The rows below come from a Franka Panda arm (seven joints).
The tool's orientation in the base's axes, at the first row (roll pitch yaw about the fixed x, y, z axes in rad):
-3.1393 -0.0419 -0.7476
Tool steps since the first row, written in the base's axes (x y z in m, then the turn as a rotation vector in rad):
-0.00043 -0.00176 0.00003 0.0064 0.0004 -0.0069
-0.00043 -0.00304 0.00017 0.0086 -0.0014 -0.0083
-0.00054 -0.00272 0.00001 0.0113 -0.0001 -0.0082
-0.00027 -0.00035 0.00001 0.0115 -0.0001 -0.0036
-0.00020 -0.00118 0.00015 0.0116 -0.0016 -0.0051
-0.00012 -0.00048 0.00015 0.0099 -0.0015 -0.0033
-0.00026 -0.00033 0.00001 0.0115 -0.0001 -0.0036
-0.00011 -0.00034 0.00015 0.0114 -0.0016 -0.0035
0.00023 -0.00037 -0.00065 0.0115 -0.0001 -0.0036
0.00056 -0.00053 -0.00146 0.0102 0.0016 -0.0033
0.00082 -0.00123 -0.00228 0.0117 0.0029 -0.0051
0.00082 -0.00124 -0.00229 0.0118 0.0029 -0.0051
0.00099 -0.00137 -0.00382 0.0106 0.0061 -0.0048
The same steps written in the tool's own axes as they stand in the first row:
0.00088 0.00158 0.00000 0.0041 -0.0046 0.0071
0.00176 0.00252 -0.00010 0.0069 -0.0048 0.0086
0.00145 0.00236 0.00005 0.0080 -0.0076 0.0086
0.00004 0.00044 -0.00001 0.0083 -0.0077 0.0040
0.00066 0.00100 -0.00012 0.0094 -0.0067 0.0055
0.00024 0.00043 -0.00014 0.0081 -0.0056 0.0037
0.00003 0.00042 -0.00001 0.0083 -0.0077 0.0040
0.00016 0.00032 -0.00014 0.0093 -0.0066 0.0039
0.00039 0.00012 0.00067 0.0083 -0.0077 0.0040
0.00071 0.00001 0.00149 0.0062 -0.0081 0.0036
0.00134 0.00035 0.00234 0.0064 -0.0101 0.0054
0.00135 0.00036 0.00235 0.0065 -0.0101 0.0054
0.00150 0.00034 0.00389 0.0034 -0.0117 0.0050

